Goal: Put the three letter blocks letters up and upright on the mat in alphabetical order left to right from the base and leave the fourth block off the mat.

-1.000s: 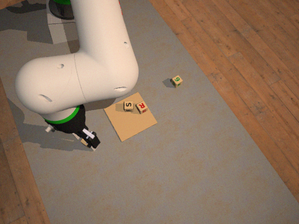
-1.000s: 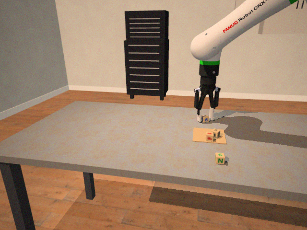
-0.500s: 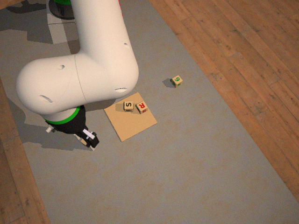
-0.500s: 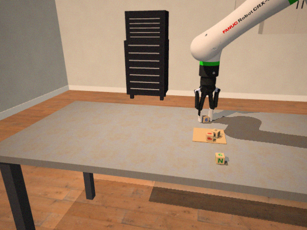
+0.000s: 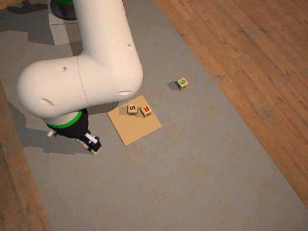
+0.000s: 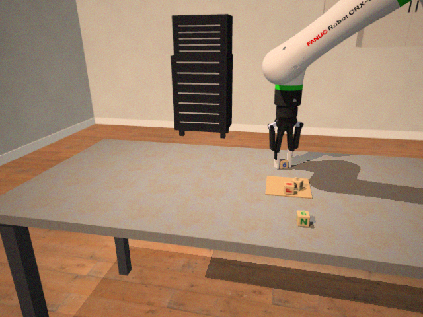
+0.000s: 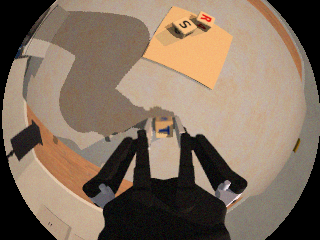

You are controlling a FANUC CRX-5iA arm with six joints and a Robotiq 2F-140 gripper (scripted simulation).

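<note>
The tan mat lies 170 mm to the left of my hand and 30 mm below it. From my hand the other things lie so: S block (30 mm behind, 180 mm to the left, 10 mm below); green-marked block (20 mm behind, 390 mm to the left, 20 mm below).
</note>
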